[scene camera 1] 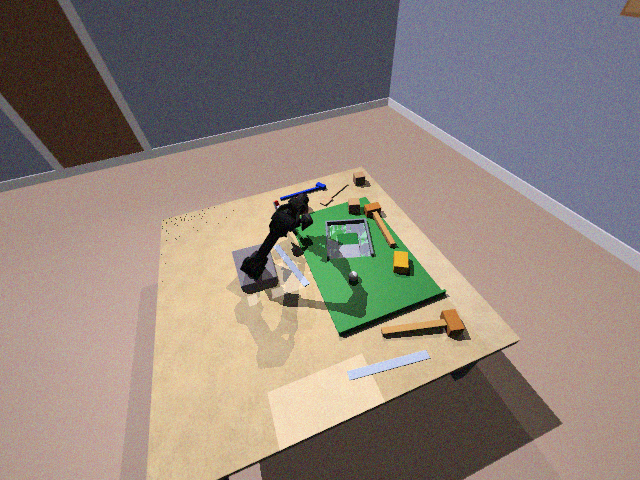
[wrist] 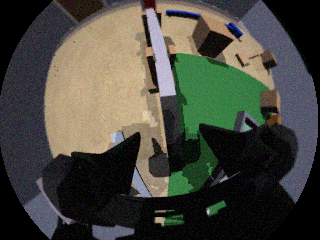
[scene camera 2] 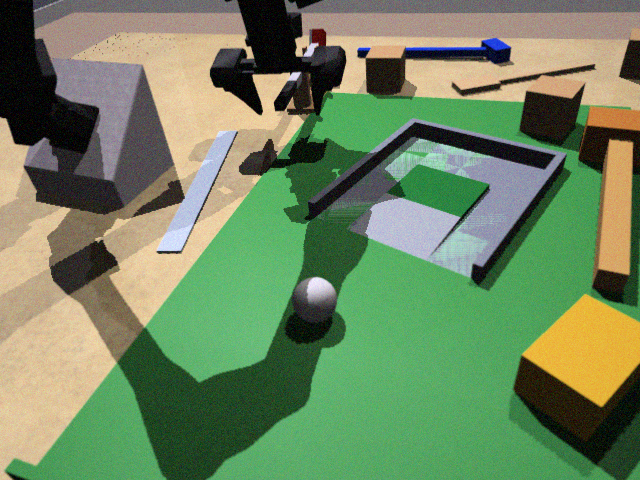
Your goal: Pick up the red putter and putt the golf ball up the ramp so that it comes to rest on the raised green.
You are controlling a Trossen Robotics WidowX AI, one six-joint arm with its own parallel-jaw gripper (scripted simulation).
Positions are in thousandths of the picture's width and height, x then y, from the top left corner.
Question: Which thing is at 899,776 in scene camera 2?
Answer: A yellow block.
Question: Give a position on a green mat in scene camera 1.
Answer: At 591,603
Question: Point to a grey strip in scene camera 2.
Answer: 284,472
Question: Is my gripper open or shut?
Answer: Open.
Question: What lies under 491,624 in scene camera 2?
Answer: A golf ball.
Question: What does my gripper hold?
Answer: Nothing.
